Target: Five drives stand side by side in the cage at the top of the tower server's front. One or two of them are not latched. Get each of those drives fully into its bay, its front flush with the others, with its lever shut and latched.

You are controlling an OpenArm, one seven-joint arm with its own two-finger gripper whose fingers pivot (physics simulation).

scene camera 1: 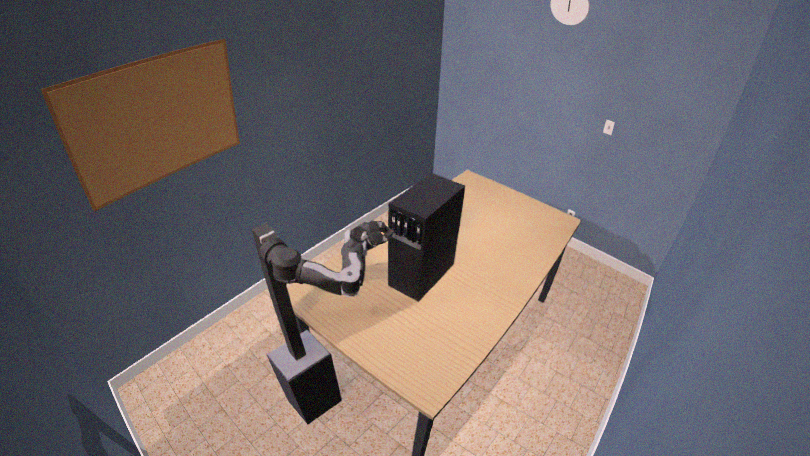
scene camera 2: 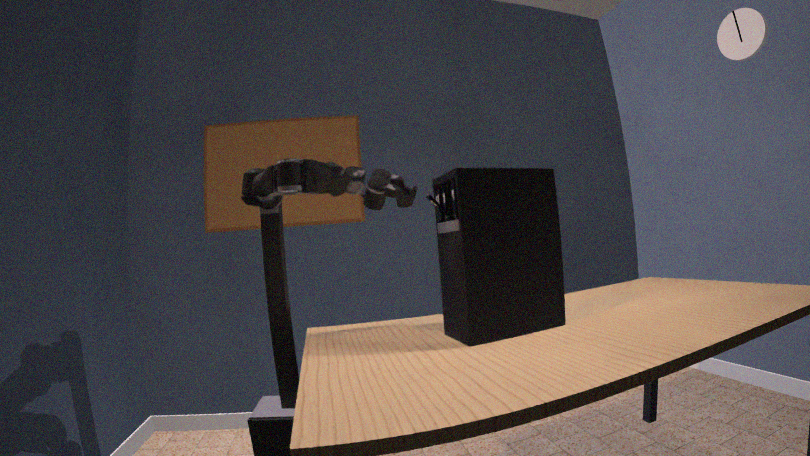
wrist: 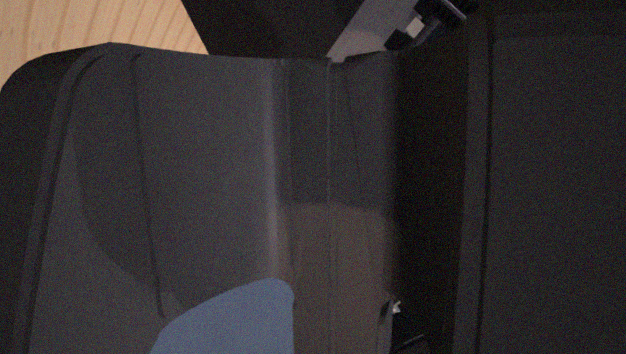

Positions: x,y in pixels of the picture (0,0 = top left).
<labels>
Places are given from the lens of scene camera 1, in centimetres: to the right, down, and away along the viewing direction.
black tower server (scene camera 1: 436,201): 12, -11, 153
arm's post (scene camera 1: 278,291): -48, 24, 138
</labels>
